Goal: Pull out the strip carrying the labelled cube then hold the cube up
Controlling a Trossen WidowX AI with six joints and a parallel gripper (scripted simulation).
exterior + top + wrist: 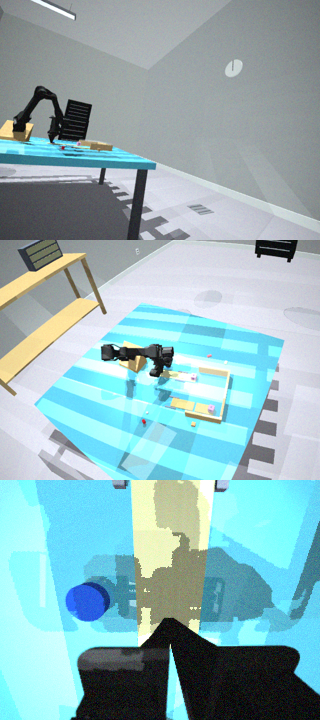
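Now: the strip 100 mm ahead of my gripper tip and 20 mm to the left of it. The rest, counted from my gripper tip: pink block 240 mm to the left, 230 mm ahead; red block 340 mm to the right, 80 mm ahead, 10 mm above; blue disc 70 mm to the left, 10 mm ahead.
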